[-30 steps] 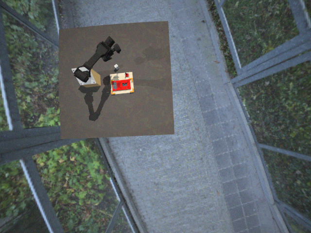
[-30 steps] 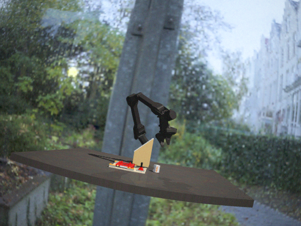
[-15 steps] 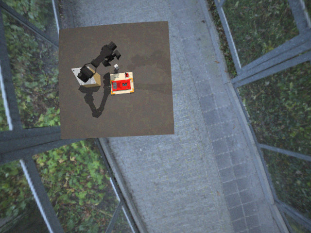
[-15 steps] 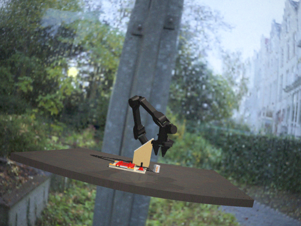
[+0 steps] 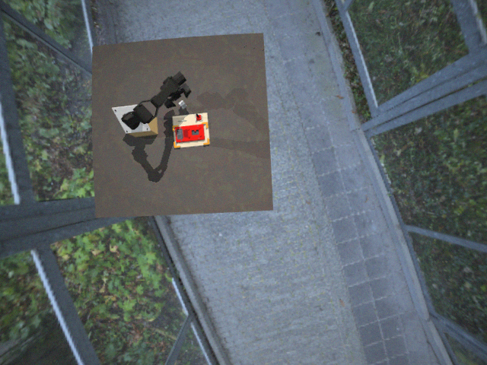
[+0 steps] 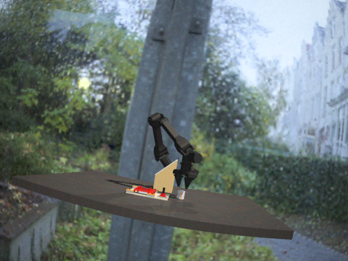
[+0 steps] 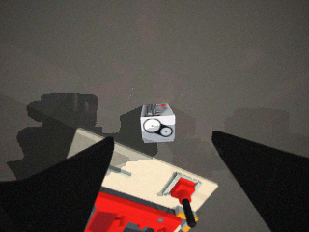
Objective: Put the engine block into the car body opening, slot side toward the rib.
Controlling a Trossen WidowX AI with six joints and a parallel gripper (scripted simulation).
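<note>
Right now the grey engine block is 10 mm behind my gripper tip, 10 mm to the right of it and 40 mm below it.
</note>
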